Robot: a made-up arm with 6 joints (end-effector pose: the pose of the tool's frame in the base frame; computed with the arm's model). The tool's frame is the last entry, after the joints.
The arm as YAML. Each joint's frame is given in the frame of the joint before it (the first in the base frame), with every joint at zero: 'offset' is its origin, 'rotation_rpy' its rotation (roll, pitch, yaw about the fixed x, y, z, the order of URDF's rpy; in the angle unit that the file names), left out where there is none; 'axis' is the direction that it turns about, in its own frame. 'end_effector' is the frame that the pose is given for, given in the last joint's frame.
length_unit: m
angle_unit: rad
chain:
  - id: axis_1
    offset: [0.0, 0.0, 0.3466]
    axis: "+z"
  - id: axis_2
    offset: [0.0, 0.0, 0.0]
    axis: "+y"
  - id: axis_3
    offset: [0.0, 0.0, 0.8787]
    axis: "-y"
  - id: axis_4
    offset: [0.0, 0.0, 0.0]
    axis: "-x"
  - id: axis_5
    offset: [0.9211, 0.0, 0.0]
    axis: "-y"
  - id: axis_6
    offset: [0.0, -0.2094, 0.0]
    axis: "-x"
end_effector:
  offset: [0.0, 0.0, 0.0]
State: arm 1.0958 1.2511 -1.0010 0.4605 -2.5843 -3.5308
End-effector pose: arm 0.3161 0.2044 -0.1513 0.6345 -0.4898 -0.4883 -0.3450
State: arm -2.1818 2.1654 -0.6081 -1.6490 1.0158 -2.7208
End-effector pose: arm 0.1319 0.1599 -0.2823 0.4352 0.3339 0.5964 0.5861
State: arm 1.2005 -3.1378 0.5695 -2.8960 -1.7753 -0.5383
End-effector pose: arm -0.4818 -0.6799 -0.9828 0.0302 -0.7150 -0.4825 0.5050
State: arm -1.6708 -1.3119 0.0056 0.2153 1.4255 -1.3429
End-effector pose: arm -0.1375 0.6790 1.4745 0.6011 -0.5373 -0.5380 0.2460
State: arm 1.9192 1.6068 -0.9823 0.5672 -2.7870 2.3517
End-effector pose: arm 0.1137 0.2042 -0.2642 0.6473 -0.2422 -0.6721 0.2657
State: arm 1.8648 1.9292 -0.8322 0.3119 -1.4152 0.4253
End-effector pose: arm 0.1932 0.0495 -0.3631 0.5214 0.6668 -0.4754 0.2398
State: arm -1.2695 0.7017 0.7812 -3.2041 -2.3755 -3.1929
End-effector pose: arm 0.6401 -1.3555 1.1039 0.2680 -0.5411 -0.7709 -0.2027
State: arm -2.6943 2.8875 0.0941 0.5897 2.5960 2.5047
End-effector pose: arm 0.4704 0.4187 -0.9276 0.2470 -0.2699 0.7819 -0.5048
